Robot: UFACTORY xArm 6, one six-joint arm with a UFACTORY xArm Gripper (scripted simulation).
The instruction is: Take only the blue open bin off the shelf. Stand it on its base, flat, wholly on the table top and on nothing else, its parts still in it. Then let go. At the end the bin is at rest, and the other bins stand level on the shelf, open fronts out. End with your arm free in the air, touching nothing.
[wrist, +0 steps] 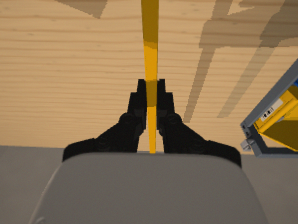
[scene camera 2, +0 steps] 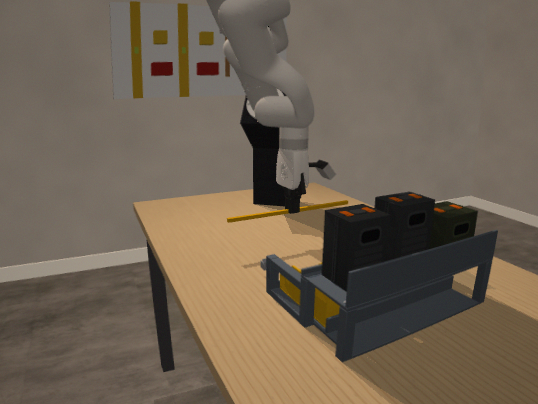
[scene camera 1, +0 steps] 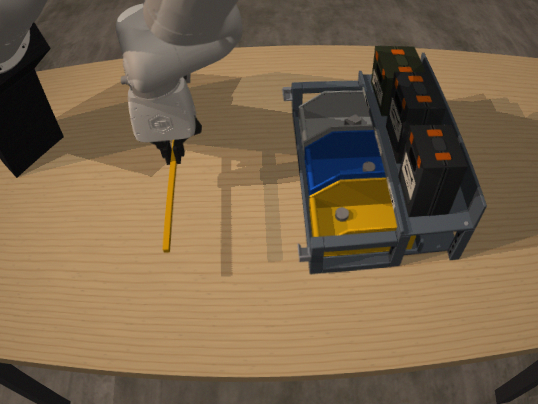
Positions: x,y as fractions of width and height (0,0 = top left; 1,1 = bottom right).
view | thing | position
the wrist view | gripper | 0.51,0.40
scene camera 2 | yellow bin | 0.60,0.76
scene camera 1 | gripper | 0.32,0.39
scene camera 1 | blue open bin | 0.63,0.38
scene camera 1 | yellow bin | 0.68,0.50
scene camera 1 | grey bin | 0.61,0.27
